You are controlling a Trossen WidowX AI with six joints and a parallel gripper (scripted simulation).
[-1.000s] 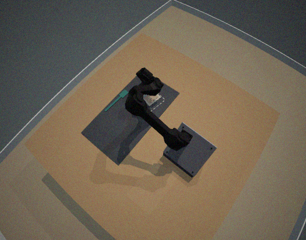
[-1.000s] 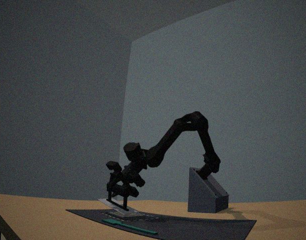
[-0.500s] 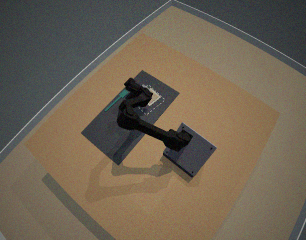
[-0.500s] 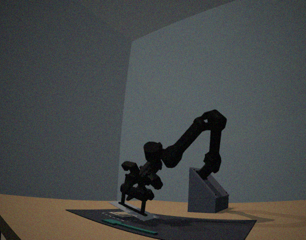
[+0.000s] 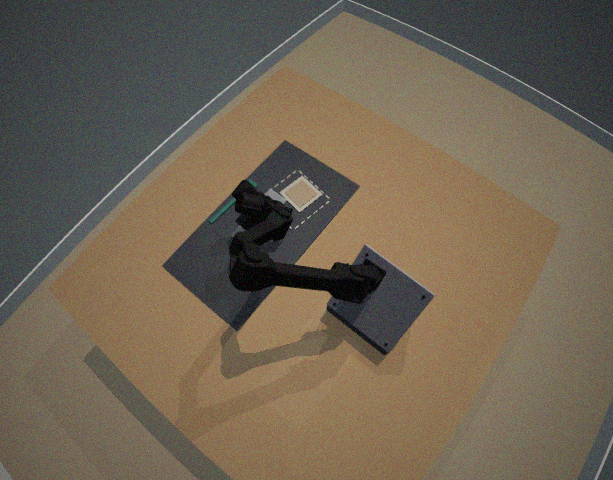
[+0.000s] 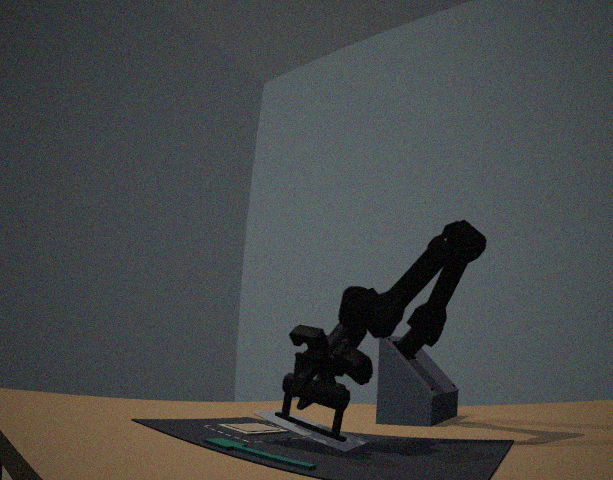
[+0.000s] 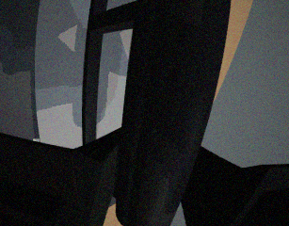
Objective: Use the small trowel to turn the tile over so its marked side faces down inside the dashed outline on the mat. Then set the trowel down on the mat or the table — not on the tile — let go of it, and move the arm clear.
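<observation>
Right now my gripper tip is 40 mm past the dark mat, 10 mm to the right of it and 100 mm above it. From my gripper tip the other things lie so: tile (70 mm behind, 160 mm to the right, 80 mm below); float tool (30 mm behind, 10 mm to the right, 10 mm below).
</observation>
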